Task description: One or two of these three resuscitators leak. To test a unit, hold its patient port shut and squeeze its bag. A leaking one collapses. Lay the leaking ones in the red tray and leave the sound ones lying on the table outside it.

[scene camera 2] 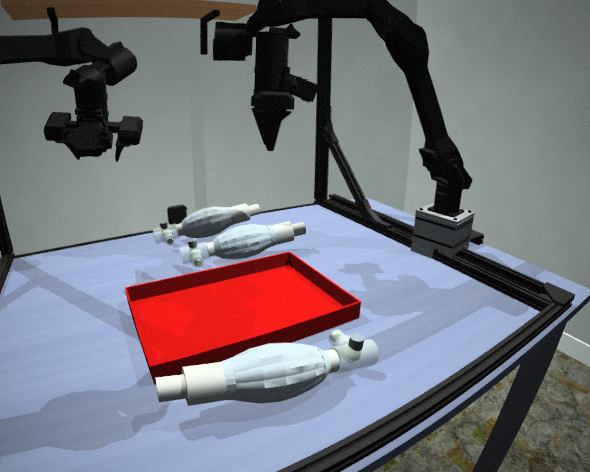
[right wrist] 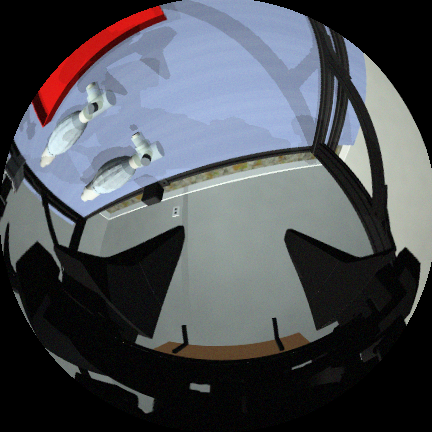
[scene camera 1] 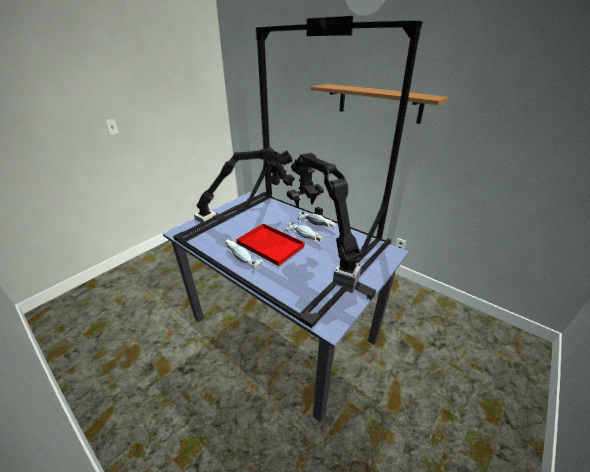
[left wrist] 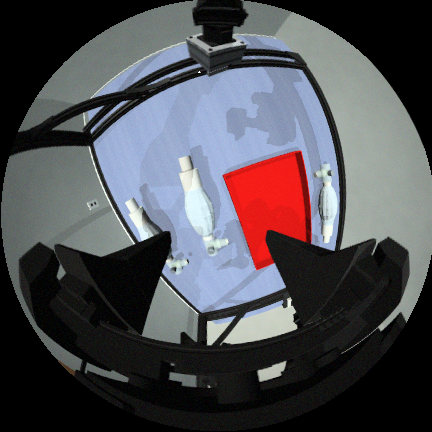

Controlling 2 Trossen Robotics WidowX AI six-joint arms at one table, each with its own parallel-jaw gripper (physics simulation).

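Where they show: left gripper, fingertip midpoint: (scene camera 2: 268, 147) (scene camera 1: 304, 206) (left wrist: 218, 236); right gripper, fingertip midpoint: (scene camera 2: 98, 159) (right wrist: 236, 232) (left wrist: 186, 338); left arm's base, link origin: (scene camera 2: 446, 210) (scene camera 1: 348, 267) (left wrist: 215, 38); right arm's base, link origin: (scene camera 1: 204, 213).
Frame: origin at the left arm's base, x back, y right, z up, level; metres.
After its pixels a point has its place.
Note:
Three pale resuscitators lie on the table outside the red tray (scene camera 1: 270, 242) @[x -0.486, y 0.122, z -0.094 m] (scene camera 2: 240, 305) @[x -0.461, y 0.113, z -0.094 m] (left wrist: 270, 210) @[x -0.455, y 0.111, z -0.094 m], which is empty. One resuscitator (scene camera 1: 242, 253) @[x -0.520, y -0.089, z -0.039 m] (scene camera 2: 275, 372) @[x -0.558, y -0.090, z -0.041 m] (left wrist: 328, 205) @[x -0.525, y -0.054, z -0.041 m] lies along the tray's near side in scene camera 2. A second resuscitator (scene camera 1: 305, 231) @[x -0.324, y 0.238, z -0.040 m] (scene camera 2: 245, 241) @[x -0.355, y 0.242, z -0.051 m] (left wrist: 200, 207) @[x -0.325, y 0.252, z -0.032 m] (right wrist: 66, 136) @[x -0.365, y 0.288, z -0.040 m] lies just behind the tray, and a third resuscitator (scene camera 1: 317, 219) @[x -0.318, y 0.394, z -0.043 m] (scene camera 2: 207, 221) @[x -0.351, y 0.397, z -0.051 m] (right wrist: 114, 174) @[x -0.370, y 0.422, z -0.040 m] farther back. All three bags look rounded. My left gripper (scene camera 2: 270, 149) @[x -0.319, y 0.213, z 0.132 m] (left wrist: 218, 236) @[x -0.319, y 0.213, z 0.132 m] is open and empty, above the two rear units. My right gripper (scene camera 2: 98, 159) @[x -0.563, y 0.479, z 0.114 m] (right wrist: 236, 232) @[x -0.563, y 0.479, z 0.114 m] is open and empty, high at the left in scene camera 2.
A small black box (scene camera 2: 176, 214) @[x -0.373, y 0.515, z -0.059 m] (right wrist: 152, 193) @[x -0.381, y 0.518, z -0.051 m] is at the table's back edge, close to the farthest resuscitator. Black rails edge the table, and a tall black frame (scene camera 1: 265, 100) @[x -0.777, y 0.607, z 0.564 m] (scene camera 2: 324, 125) @[x 0.040, y 0.408, z 0.143 m] rises behind. A wooden shelf (scene camera 1: 375, 93) is on the back wall.

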